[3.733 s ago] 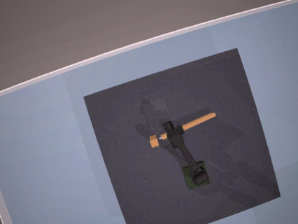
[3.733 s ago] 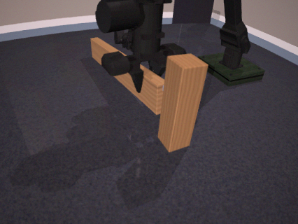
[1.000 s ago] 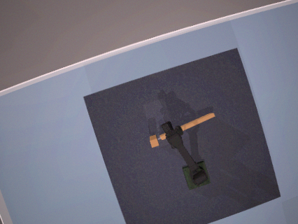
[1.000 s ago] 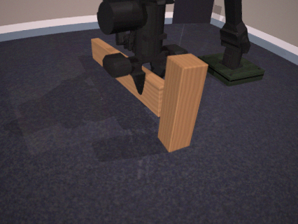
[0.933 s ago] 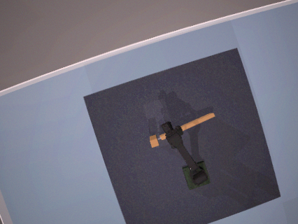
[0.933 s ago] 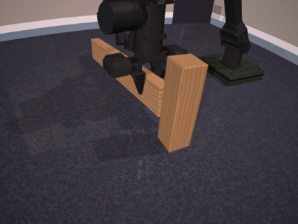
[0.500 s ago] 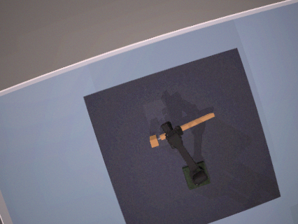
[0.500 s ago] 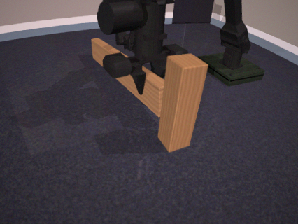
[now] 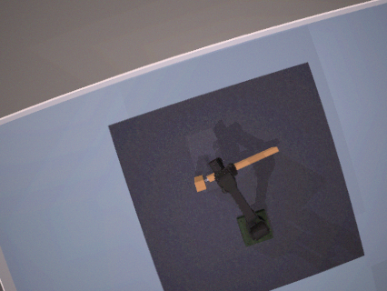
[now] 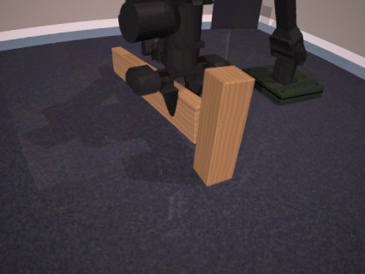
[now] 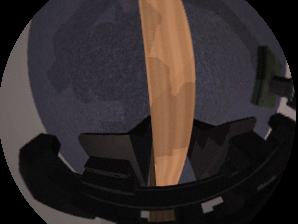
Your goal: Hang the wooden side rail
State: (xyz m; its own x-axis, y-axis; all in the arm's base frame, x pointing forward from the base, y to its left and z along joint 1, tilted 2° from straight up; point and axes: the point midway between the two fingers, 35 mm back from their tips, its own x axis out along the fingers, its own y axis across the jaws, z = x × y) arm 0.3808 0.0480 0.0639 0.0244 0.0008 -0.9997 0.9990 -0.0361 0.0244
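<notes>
Right now the headboard post is 120 mm to the left of my gripper tip, 40 mm above it and 10 mm ahead of it.
</notes>
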